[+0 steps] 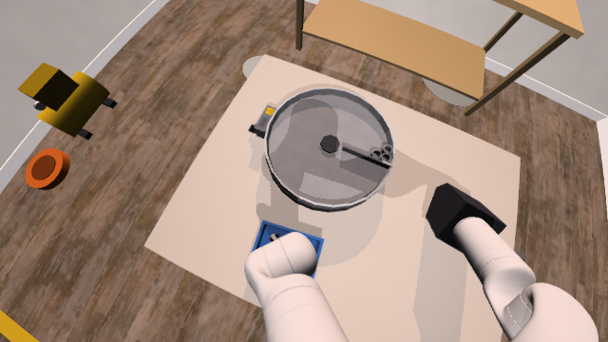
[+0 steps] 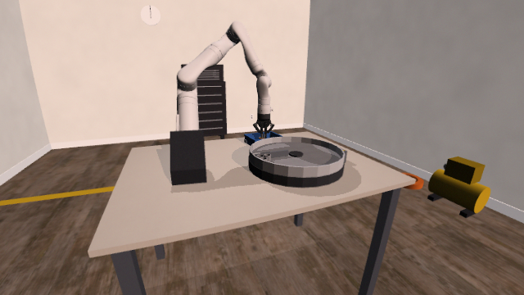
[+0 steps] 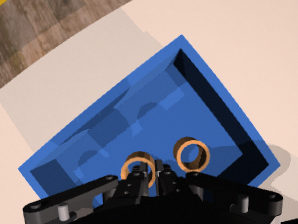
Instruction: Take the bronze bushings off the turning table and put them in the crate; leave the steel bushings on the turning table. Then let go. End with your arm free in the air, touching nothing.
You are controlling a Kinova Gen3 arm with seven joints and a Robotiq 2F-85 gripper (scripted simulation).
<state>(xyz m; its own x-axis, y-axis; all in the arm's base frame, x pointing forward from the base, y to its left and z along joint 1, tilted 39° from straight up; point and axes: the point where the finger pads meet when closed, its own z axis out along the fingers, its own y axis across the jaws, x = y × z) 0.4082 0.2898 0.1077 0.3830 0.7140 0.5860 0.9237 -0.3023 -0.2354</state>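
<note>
My hand is 10 mm to the right of the blue crate and 20 mm above it. Also, from my hand: grey turning table 60 mm ahead, 360 mm to the right, 10 mm above.
</note>
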